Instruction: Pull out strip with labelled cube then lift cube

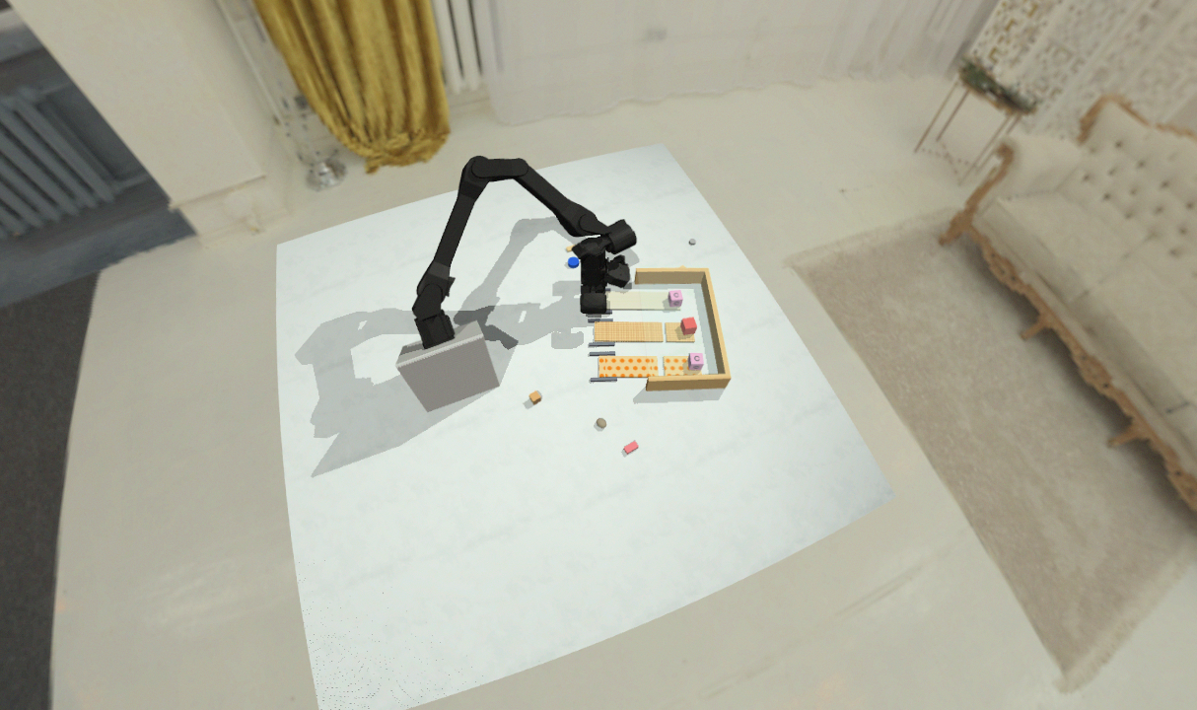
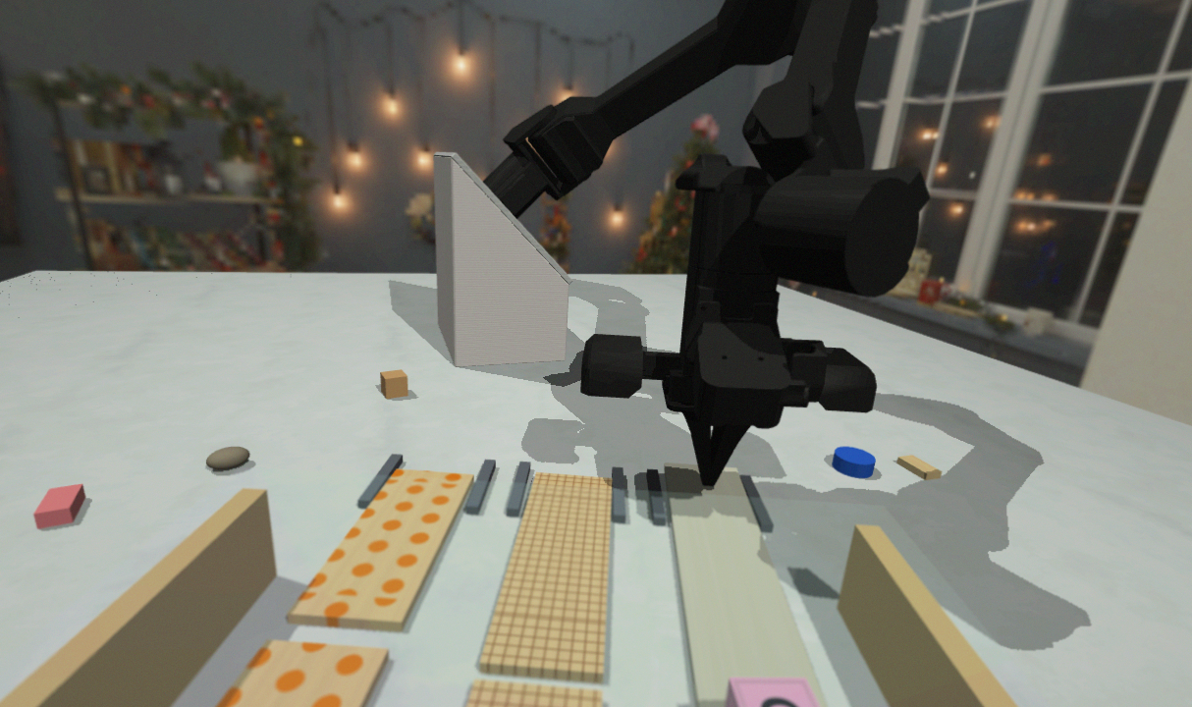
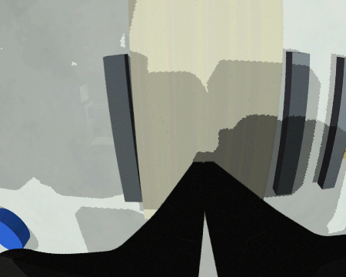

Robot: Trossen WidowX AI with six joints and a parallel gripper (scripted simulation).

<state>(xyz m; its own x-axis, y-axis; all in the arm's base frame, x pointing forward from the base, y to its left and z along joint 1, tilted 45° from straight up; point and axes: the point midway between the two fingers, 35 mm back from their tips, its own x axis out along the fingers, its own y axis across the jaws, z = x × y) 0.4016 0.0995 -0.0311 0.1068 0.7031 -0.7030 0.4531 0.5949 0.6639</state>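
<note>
My gripper tip is 90 mm short of the cream strip and 50 mm to the left of it. Round my gripper tip: pebble 310 mm to the right, 140 mm behind; then brown cube 250 mm behind, 190 mm to the right; then blue disc 130 mm to the left, 10 mm ahead.
</note>
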